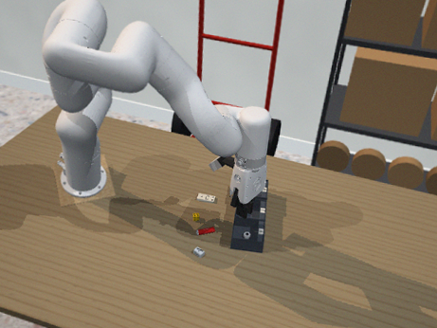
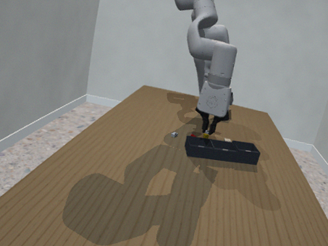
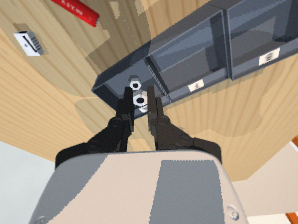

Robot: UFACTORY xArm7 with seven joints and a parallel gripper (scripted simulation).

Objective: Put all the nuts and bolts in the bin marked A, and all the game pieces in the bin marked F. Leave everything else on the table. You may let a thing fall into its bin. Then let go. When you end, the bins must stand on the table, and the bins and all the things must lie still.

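Right now my hand is 150 mm past the white domino, 70 mm to the right of it and 80 mm above it. Round my hand: yellow die: 130 mm behind, 20 mm to the right, 80 mm below; then dark bin: 10 mm behind, 60 mm to the left, 70 mm below; then red cylinder: 80 mm behind, 50 mm to the right, 80 mm below.
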